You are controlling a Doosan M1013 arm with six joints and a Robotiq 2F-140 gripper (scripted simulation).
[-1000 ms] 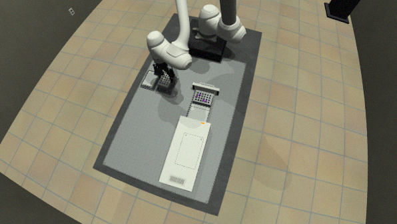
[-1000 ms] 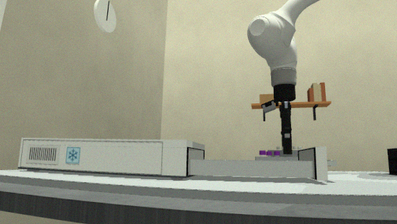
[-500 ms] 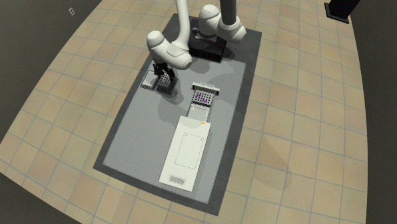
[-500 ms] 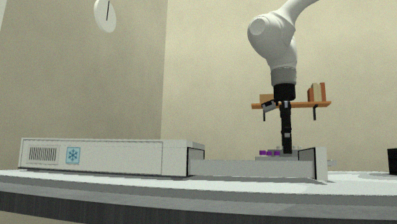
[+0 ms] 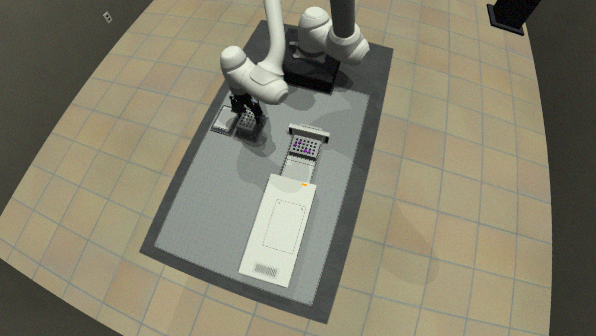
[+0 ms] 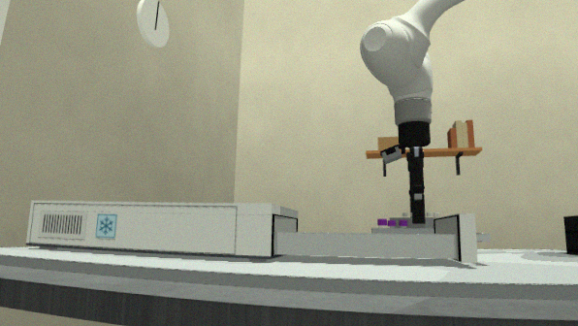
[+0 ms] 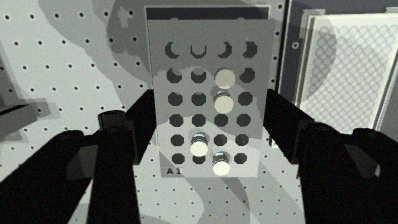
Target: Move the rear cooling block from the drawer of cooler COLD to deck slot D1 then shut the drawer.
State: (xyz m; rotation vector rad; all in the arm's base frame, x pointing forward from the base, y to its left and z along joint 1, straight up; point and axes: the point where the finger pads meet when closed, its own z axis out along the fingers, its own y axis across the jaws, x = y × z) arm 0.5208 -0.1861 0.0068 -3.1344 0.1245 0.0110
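Right now the grey cooling block is 30 mm below my hand. The rest, counted from my hand: cooler COLD: 290 mm to the left, 290 mm ahead, 50 mm below; deck slot D1: 90 mm below; drawer: 300 mm to the left, 100 mm ahead, 50 mm below.
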